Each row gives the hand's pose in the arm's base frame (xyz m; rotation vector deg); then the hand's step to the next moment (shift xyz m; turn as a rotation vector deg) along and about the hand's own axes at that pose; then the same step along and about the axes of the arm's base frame.
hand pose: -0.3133 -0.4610 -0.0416 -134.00 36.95 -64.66
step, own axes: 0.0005 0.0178 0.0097 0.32 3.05 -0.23
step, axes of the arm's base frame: 0.0044 -0.0123 -0.0155 -0.65 -2.62 -1.47
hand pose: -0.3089 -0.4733 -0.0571 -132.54 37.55 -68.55
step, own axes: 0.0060 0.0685 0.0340 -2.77 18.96 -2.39
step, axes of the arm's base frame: 0.0176 -0.0514 -0.0541 -7.25 -13.64 -11.58
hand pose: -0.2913 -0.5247 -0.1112 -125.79 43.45 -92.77
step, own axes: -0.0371 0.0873 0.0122 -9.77 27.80 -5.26
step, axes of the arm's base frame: -0.0168 -0.0501 -0.0797 -13.57 -16.59 -20.90
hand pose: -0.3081 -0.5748 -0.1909 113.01 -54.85 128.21
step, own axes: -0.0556 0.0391 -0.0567 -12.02 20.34 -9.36
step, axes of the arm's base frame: -0.0546 0.0143 -0.0682 -13.86 -7.85 -19.80
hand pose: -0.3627 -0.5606 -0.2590 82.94 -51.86 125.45
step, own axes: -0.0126 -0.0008 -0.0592 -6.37 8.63 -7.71
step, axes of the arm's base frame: -0.0346 0.0416 -0.0271 -7.90 -0.72 -10.56
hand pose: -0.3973 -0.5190 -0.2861 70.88 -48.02 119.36
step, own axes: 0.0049 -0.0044 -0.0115 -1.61 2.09 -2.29
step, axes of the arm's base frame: -0.0050 0.0122 0.0011 -2.11 0.13 -2.78
